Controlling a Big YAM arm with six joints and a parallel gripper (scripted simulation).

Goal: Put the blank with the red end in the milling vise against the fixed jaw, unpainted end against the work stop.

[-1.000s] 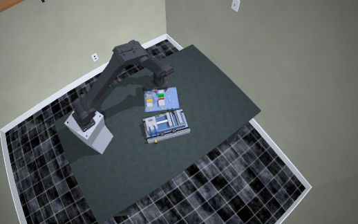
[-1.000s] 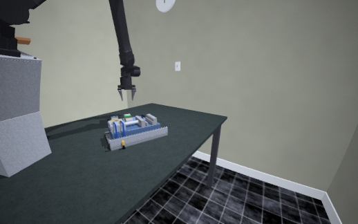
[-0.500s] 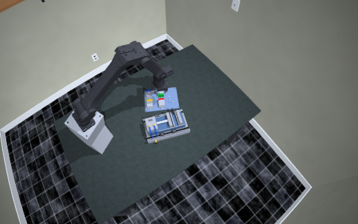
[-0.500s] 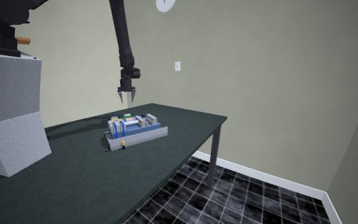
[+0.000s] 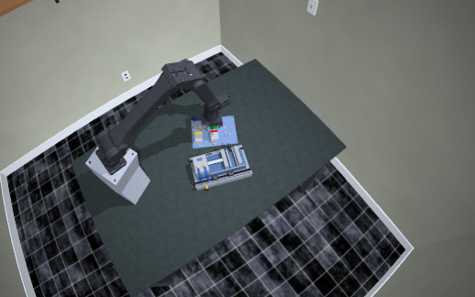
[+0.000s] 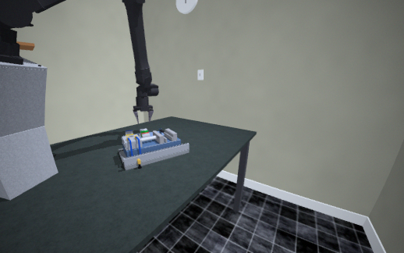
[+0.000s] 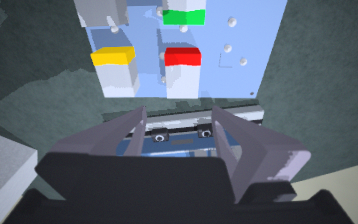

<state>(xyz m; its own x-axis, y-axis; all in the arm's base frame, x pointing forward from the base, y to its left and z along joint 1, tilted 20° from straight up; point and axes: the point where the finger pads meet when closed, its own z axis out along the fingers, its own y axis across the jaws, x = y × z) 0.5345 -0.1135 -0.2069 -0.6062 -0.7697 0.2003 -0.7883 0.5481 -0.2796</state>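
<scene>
Right now the blue plate is 12 cm below my hand, 4 cm to the left of it and 3 cm ahead of it. From my hand the other things lie so: work stop 14 cm to the right, 3 cm below, 1 cm behind; then yellow-ended blank 9 cm below, 7 cm behind, 6 cm to the left; then green-ended blank 9 cm below, 7 cm to the left, 6 cm ahead.
</scene>
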